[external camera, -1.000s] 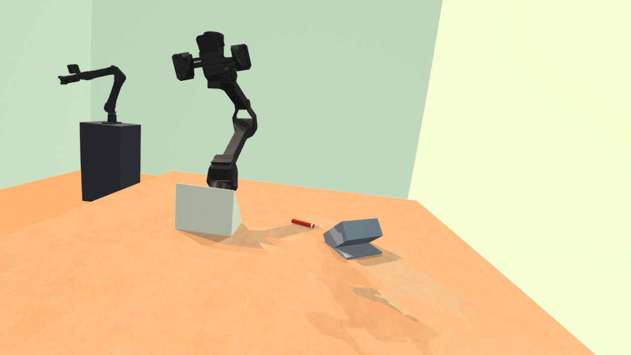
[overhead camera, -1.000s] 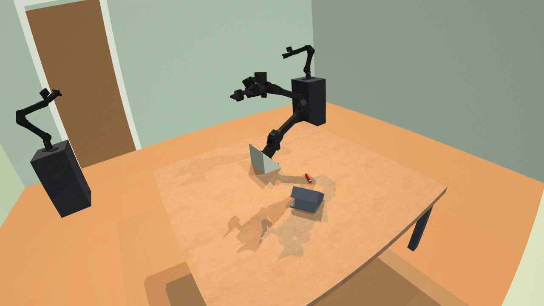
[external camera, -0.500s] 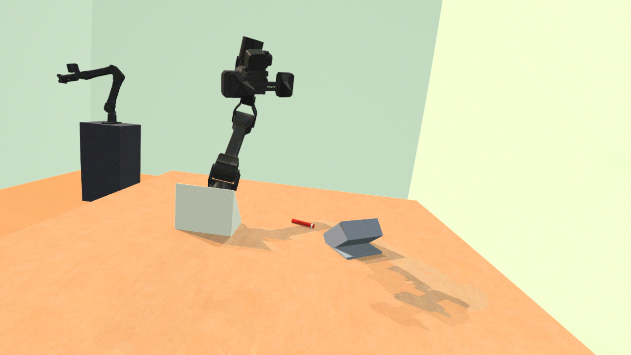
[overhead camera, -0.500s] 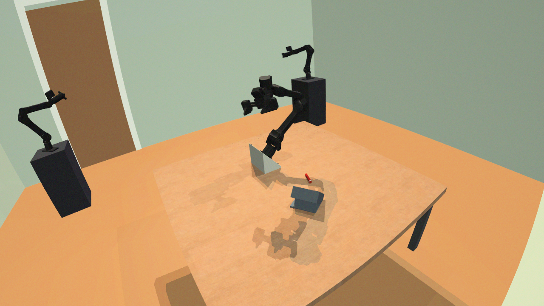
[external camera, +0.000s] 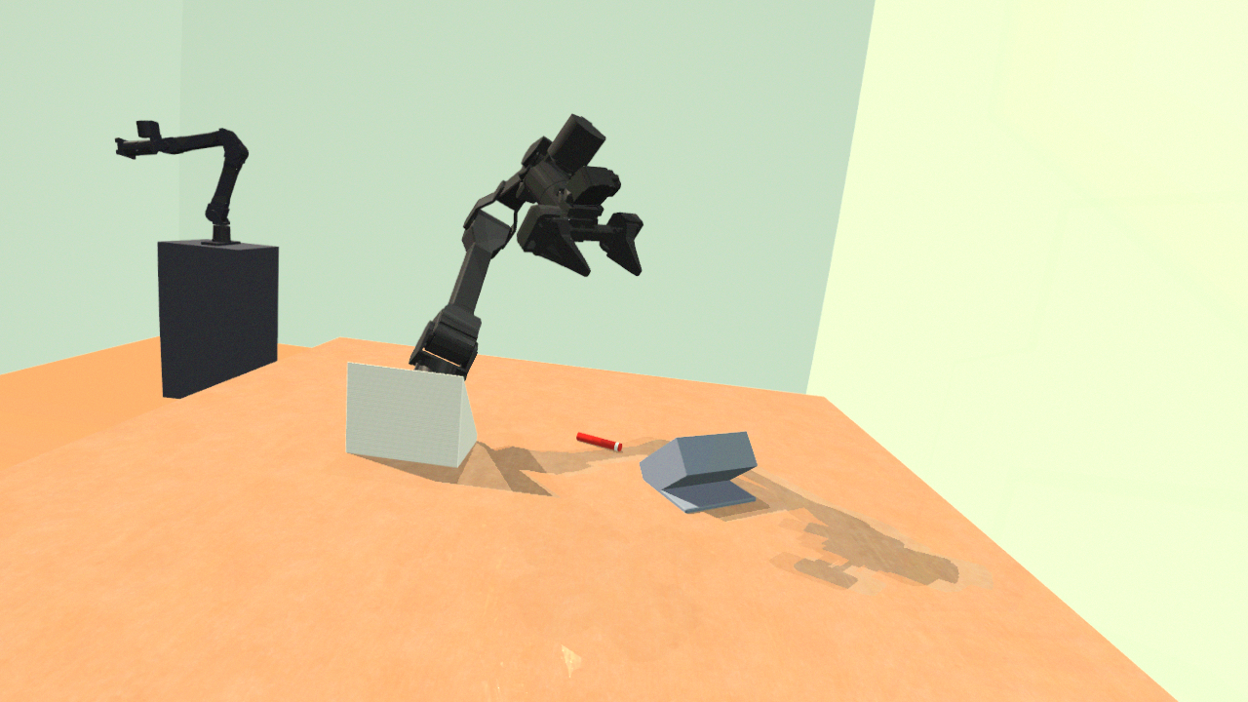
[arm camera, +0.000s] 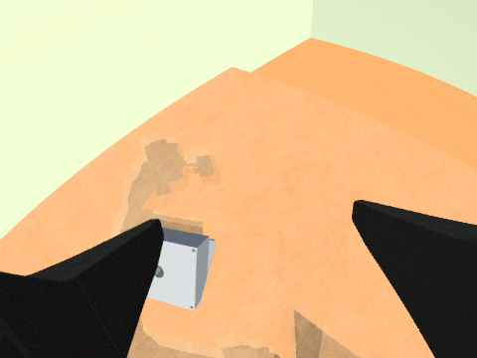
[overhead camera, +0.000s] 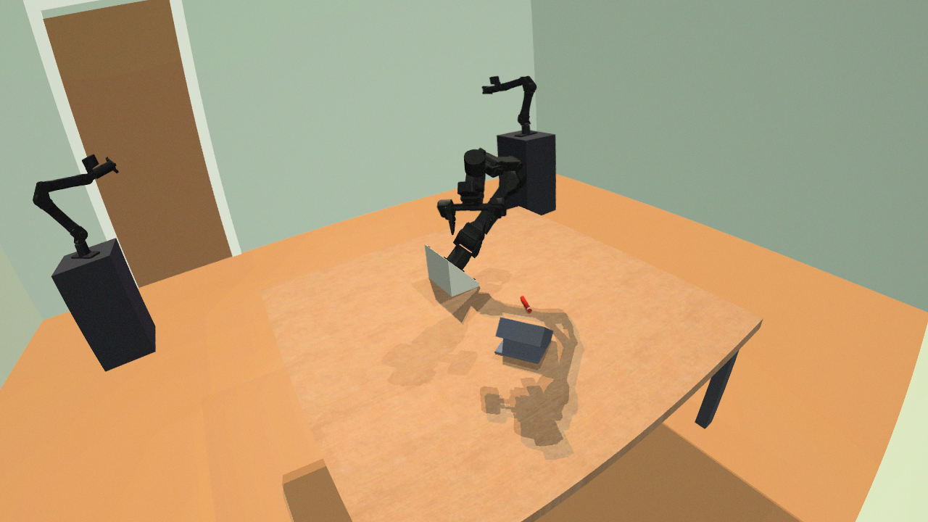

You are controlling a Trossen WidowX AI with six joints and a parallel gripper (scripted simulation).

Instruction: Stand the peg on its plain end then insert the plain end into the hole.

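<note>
My gripper tip is now 4 cm short of the red peg, 18 cm to the right of it and 30 cm above it. Also, from my gripper tip: grey-blue panel block: 16 cm ahead, 5 cm to the left, 27 cm below.
</note>
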